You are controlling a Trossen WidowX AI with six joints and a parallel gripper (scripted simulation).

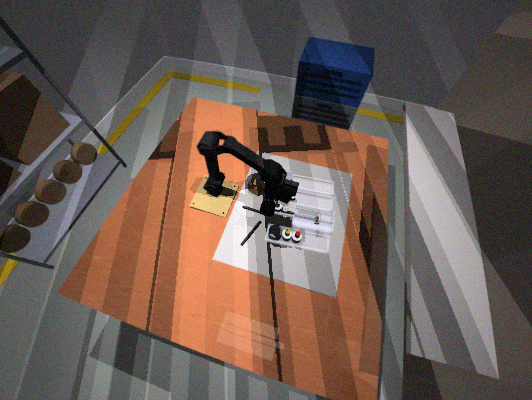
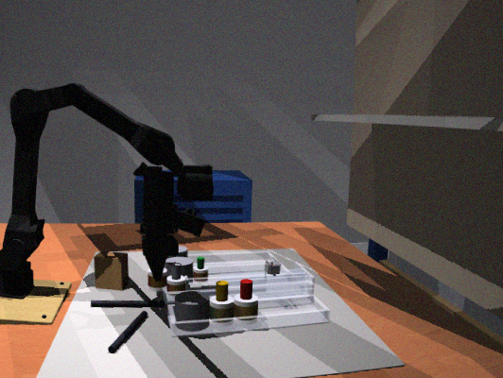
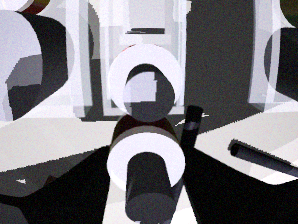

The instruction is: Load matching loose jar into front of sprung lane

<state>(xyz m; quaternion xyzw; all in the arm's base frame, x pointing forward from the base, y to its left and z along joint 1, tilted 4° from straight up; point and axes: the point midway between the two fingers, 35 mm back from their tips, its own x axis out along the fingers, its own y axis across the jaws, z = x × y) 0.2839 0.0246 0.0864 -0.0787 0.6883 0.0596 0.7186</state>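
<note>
The brown block lies 110 mm behind my gripper tip, 60 mm to the left of it and 10 mm below it. Also, from my gripper tip: clear lane rack: 180 mm ahead, 10 mm to the left, 30 mm below.
</note>
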